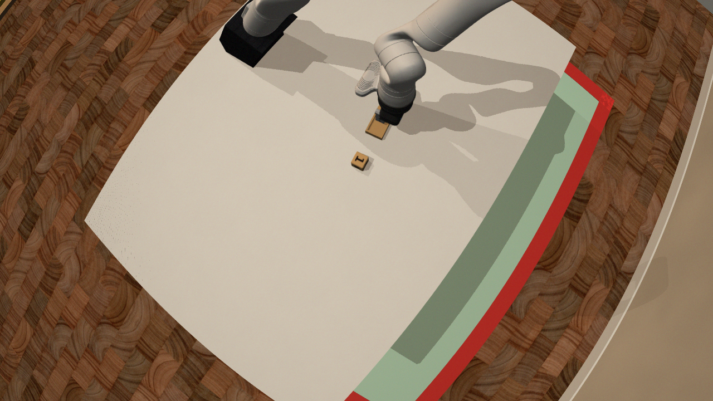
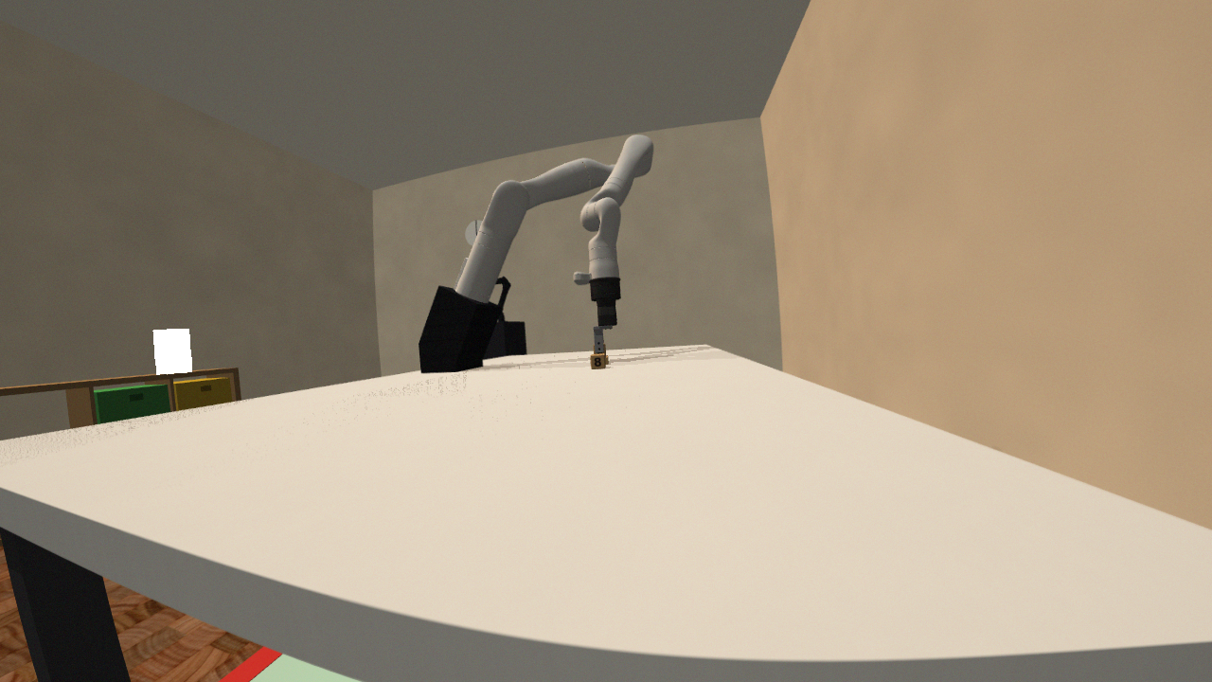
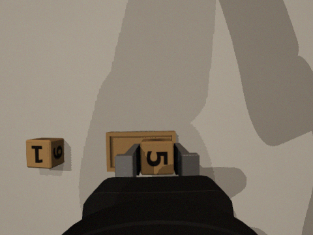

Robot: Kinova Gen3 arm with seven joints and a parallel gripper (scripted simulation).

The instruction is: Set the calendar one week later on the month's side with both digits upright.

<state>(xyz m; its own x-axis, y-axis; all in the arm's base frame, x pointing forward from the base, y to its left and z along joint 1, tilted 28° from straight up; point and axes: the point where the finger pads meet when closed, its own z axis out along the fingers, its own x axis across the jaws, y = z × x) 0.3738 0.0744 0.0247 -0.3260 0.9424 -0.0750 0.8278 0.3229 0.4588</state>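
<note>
Right now my hand is 20 mm to the left of the wooden tray and 40 mm above it.
</note>
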